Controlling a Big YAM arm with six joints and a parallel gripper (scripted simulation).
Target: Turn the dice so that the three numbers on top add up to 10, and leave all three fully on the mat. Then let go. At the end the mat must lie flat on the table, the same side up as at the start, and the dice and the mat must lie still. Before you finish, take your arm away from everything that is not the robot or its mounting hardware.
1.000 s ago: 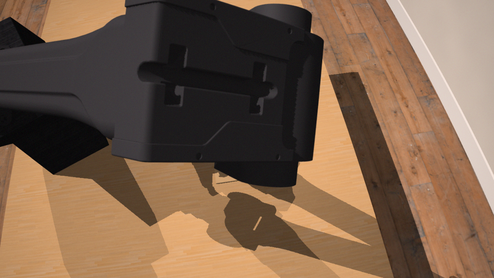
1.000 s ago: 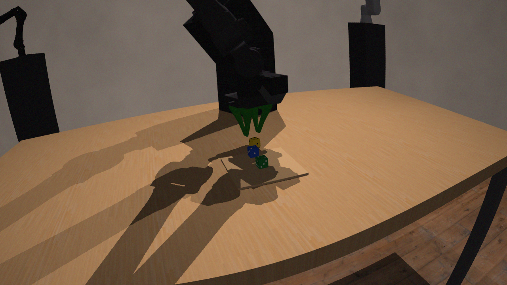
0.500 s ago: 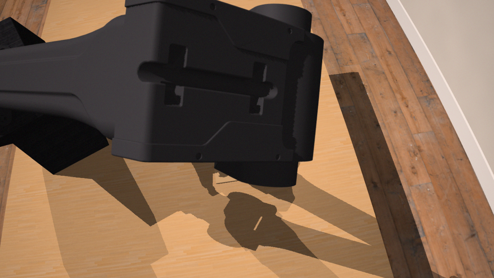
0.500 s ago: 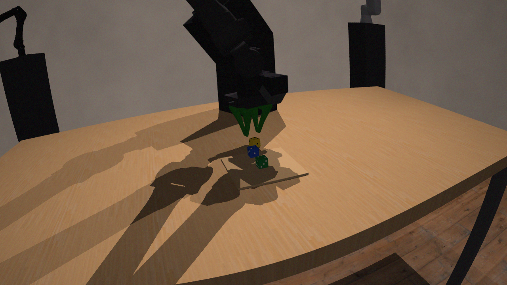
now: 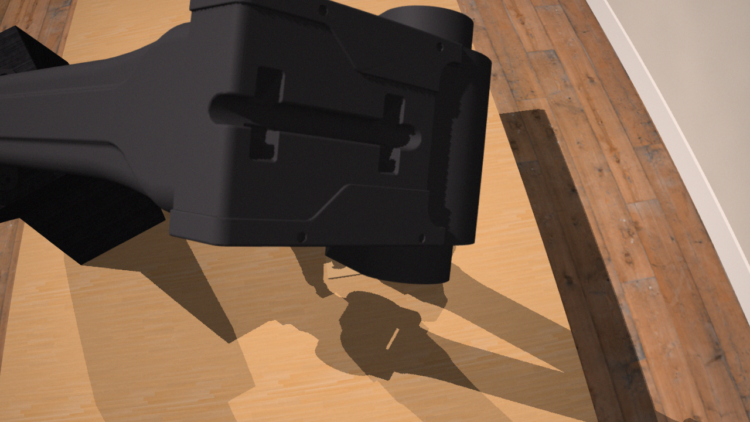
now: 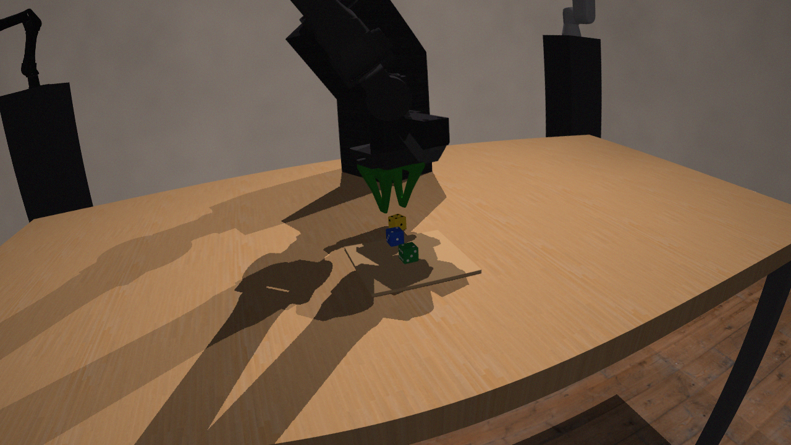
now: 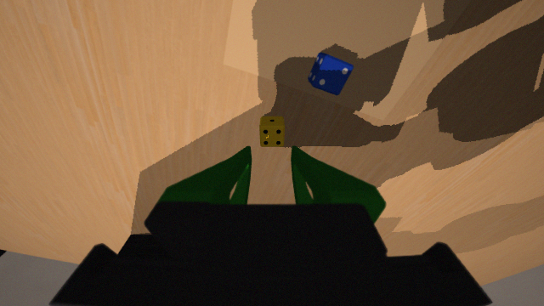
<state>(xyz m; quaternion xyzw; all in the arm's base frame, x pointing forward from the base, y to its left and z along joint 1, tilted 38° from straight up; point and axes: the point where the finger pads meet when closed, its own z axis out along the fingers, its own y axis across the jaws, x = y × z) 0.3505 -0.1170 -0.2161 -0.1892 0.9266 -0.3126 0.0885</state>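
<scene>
My gripper is now 10 mm short of the yellow die and 30 mm above it. From my hand the other things lie so: green die (120 mm ahead, 20 mm to the right, 20 mm below); then blue die (70 mm ahead, 20 mm to the right, 20 mm below); then tan mat (120 mm ahead, 20 mm to the right, 30 mm below).
</scene>
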